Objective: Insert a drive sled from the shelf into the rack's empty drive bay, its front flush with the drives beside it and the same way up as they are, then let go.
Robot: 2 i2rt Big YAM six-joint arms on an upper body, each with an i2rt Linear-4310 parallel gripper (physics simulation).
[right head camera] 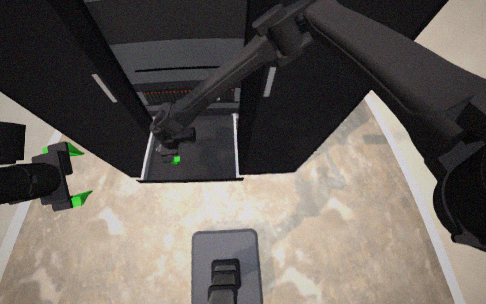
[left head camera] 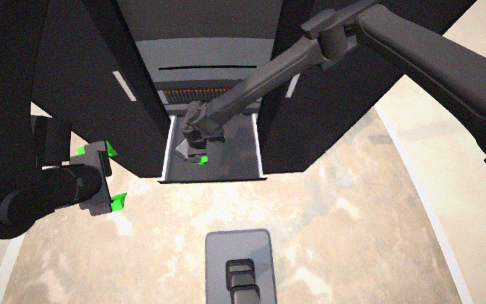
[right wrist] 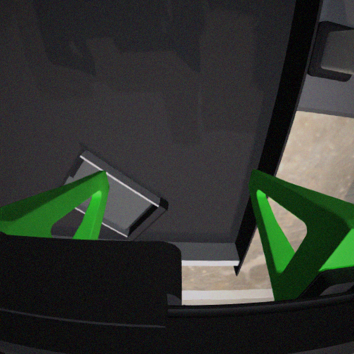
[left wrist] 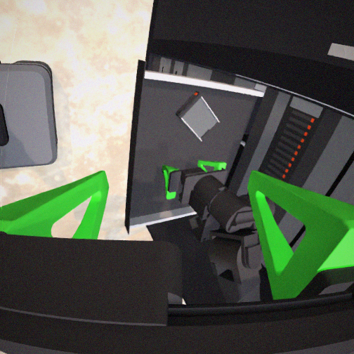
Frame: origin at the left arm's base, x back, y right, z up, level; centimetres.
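Seen in the pictures: left gripper, fingertip midpoint: (right head camera: 86, 172) (left head camera: 119, 174); right gripper, fingertip midpoint: (right head camera: 178, 153) (left head camera: 202, 153).
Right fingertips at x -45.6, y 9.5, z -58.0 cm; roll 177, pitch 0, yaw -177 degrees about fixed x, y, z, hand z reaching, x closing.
Offsets run from my right fingertips to a thing's top centre. "pt": to the spot under its first point. Level surfaces: height alone.
The drive sled {dx -7.9, dy -9.0, dz -7.5 cm} (left head camera: 183, 149) (left wrist: 200, 119) (right wrist: 117, 197), a flat grey piece with pale edges, lies turned at an angle on the dark pulled-out shelf {dz -9.2 cm} (left head camera: 235, 162) (right head camera: 215, 162) (left wrist: 155, 140). In the left wrist view it has a red spot at one corner. My right gripper (left head camera: 198, 152) (right head camera: 172, 154) (left wrist: 181, 164) (right wrist: 178, 177) is open and empty above the shelf, beside the sled; one finger overlaps the sled in the right wrist view. My left gripper (left head camera: 121, 172) (right head camera: 86, 172) is open and empty, left of the shelf. The rack's drives {pt dx -26.1, dy -2.4, dz +10.0 cm} (left head camera: 197, 92) (left wrist: 295, 150) show red-orange fronts. The right arm hides part of the row; I cannot make out the empty bay.
Black rack panels {pt dx -24.2, dy +73.9, dz +1.2 cm} (left head camera: 340, 110) (right head camera: 310, 115) stand on both sides of the shelf. Pale rails (left head camera: 259, 145) (right head camera: 236, 145) run along the shelf's sides. A grey base {dz -74.9 cm} (left head camera: 217, 250) (right head camera: 204, 250) (left wrist: 30, 115) with a dark column stands on the floor in front.
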